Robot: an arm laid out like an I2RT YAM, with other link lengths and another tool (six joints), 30 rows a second.
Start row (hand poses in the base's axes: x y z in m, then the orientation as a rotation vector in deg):
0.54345 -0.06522 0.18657 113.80 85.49 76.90
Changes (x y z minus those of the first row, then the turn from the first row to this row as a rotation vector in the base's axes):
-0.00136 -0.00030 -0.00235 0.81 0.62 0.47
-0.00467 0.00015 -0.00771 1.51 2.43 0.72
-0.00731 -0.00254 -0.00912 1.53 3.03 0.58
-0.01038 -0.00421 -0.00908 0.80 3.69 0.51
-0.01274 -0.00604 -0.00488 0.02 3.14 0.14
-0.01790 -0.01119 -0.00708 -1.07 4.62 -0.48
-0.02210 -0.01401 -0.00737 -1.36 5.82 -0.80
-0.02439 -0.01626 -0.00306 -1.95 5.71 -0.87
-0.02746 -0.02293 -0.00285 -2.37 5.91 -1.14
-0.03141 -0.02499 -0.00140 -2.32 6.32 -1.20
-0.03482 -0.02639 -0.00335 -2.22 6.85 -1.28
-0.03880 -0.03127 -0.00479 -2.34 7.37 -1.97
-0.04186 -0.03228 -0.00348 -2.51 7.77 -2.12
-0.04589 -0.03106 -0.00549 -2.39 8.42 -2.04
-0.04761 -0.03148 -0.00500 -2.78 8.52 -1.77
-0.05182 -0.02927 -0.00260 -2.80 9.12 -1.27
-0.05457 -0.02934 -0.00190 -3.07 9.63 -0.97
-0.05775 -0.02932 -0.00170 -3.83 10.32 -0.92
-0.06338 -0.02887 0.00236 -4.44 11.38 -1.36
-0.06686 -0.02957 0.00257 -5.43 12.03 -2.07
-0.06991 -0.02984 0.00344 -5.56 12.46 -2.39
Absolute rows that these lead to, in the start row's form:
0.54209 -0.06552 0.18422 114.66 86.01 77.41
0.53878 -0.06507 0.17886 116.71 86.84 76.74
0.53614 -0.06776 0.17745 117.36 86.92 76.21
0.53307 -0.06943 0.17749 117.57 87.41 74.90
0.53071 -0.07126 0.18169 116.74 87.02 74.42
0.52555 -0.07641 0.17949 117.75 87.32 71.85
0.52135 -0.07923 0.17920 118.84 87.55 70.42
0.51906 -0.08148 0.18351 118.39 87.63 69.89
0.51599 -0.08815 0.18372 118.43 87.54 69.20
0.51204 -0.09021 0.18517 118.87 87.62 68.87
0.50863 -0.09161 0.18322 119.46 87.71 68.49
0.50465 -0.09649 0.18178 120.19 87.13 67.65
0.50159 -0.09750 0.18309 120.51 87.17 67.08
0.49756 -0.09628 0.18108 121.15 87.49 66.66
0.49584 -0.09670 0.18157 120.86 88.00 66.29
0.49163 -0.09449 0.18397 121.17 88.85 65.94
0.48888 -0.09456 0.18467 121.31 89.52 65.34
0.48570 -0.09454 0.18487 121.41 90.12 63.99
0.48007 -0.09409 0.18893 122.15 90.21 62.27
0.47659 -0.09479 0.18914 122.38 89.93 60.43
0.47354 -0.09506 0.19001 122.81 89.75 59.80

